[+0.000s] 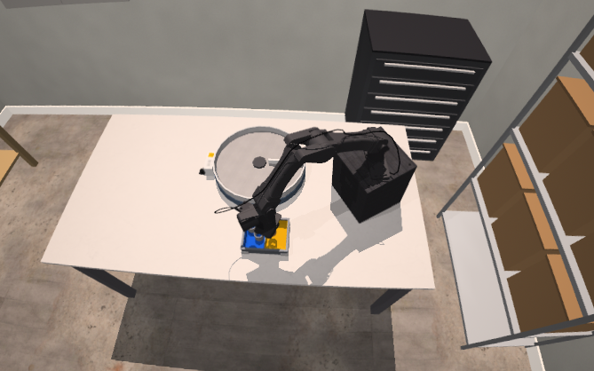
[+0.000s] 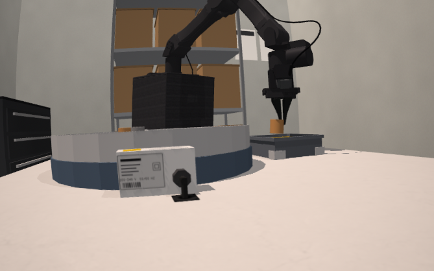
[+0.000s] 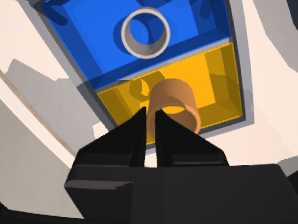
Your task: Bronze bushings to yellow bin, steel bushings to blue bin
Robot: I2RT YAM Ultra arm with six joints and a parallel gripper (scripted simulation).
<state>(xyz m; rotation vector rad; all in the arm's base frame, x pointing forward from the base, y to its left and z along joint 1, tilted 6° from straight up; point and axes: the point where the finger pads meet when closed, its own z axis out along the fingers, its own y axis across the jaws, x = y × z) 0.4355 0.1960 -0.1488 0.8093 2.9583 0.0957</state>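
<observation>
My hand is 3 cm past the yellow bin, 1 cm to the left of it and 7 cm above it. From my hand the other things lie so: blue bin 6 cm ahead, 2 cm to the right, 7 cm below; then round grey turntable 3 cm ahead, 37 cm to the right, 3 cm below.
</observation>
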